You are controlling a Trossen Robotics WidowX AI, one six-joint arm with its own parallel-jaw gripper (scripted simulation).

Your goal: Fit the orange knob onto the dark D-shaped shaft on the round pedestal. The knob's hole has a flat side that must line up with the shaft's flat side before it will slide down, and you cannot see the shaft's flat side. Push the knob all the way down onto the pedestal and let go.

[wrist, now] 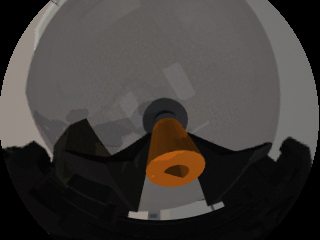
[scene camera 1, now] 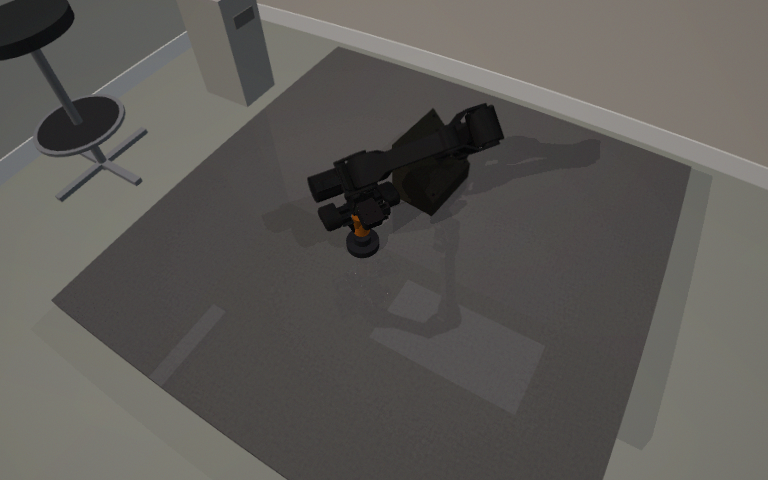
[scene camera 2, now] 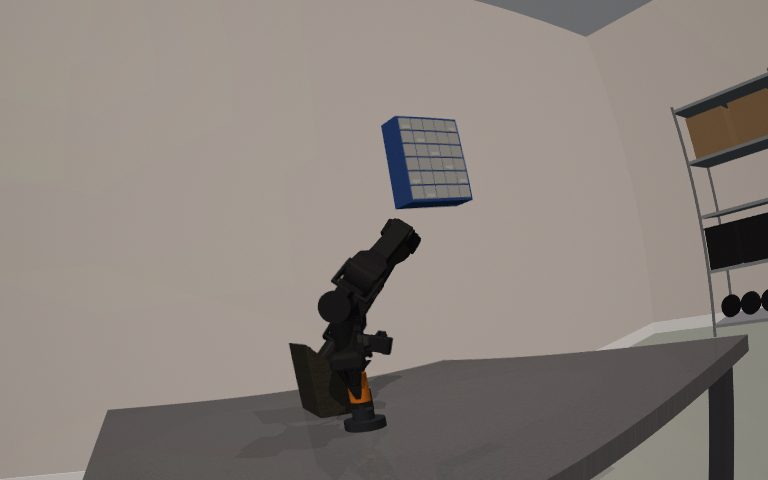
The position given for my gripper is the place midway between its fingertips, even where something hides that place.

I see my gripper (scene camera 2: 359, 397), an orange knob (wrist: 173, 160) and a pedestal (scene camera 2: 363, 419).
My gripper also shows in the wrist view (wrist: 168, 136) and in scene camera 1 (scene camera 1: 361, 227). The pedestal is seen too in the wrist view (wrist: 160, 109) and in scene camera 1 (scene camera 1: 361, 247).
